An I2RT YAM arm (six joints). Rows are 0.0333 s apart.
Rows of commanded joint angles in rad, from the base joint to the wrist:
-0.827, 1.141, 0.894, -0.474, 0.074, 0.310
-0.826, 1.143, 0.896, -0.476, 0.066, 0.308
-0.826, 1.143, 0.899, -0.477, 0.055, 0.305
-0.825, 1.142, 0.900, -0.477, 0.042, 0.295
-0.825, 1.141, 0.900, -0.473, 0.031, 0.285
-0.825, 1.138, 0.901, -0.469, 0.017, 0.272
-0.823, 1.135, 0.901, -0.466, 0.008, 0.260
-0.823, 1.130, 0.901, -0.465, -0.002, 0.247
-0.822, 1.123, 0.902, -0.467, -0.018, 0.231
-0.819, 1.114, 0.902, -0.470, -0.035, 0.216
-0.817, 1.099, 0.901, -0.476, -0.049, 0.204
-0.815, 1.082, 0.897, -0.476, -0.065, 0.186
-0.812, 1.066, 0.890, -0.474, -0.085, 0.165
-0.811, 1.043, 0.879, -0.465, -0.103, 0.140
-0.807, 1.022, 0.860, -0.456, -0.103, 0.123
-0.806, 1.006, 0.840, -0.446, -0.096, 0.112
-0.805, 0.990, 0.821, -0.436, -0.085, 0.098
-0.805, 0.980, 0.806, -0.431, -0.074, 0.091
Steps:
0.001, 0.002, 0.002, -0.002, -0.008, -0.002
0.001, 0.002, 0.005, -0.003, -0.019, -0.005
0.002, 0.001, 0.006, -0.003, -0.032, -0.015
0.002, 0.000, 0.006, 0.001, -0.043, -0.025
0.002, -0.003, 0.007, 0.005, -0.057, -0.038
0.004, -0.006, 0.007, 0.008, -0.066, -0.050
0.004, -0.011, 0.007, 0.009, -0.076, -0.063
0.005, -0.018, 0.008, 0.007, -0.092, -0.079
0.008, -0.027, 0.008, 0.004, -0.109, -0.094
0.010, -0.042, 0.007, -0.002, -0.123, -0.106
0.012, -0.059, 0.003, -0.002, -0.139, -0.124
0.015, -0.075, -0.004, 0.000, -0.159, -0.145
0.016, -0.098, -0.015, 0.009, -0.177, -0.170
0.020, -0.119, -0.034, 0.018, -0.177, -0.187
0.021, -0.135, -0.054, 0.028, -0.170, -0.198
0.022, -0.151, -0.073, 0.038, -0.159, -0.212
0.022, -0.161, -0.088, 0.043, -0.148, -0.219

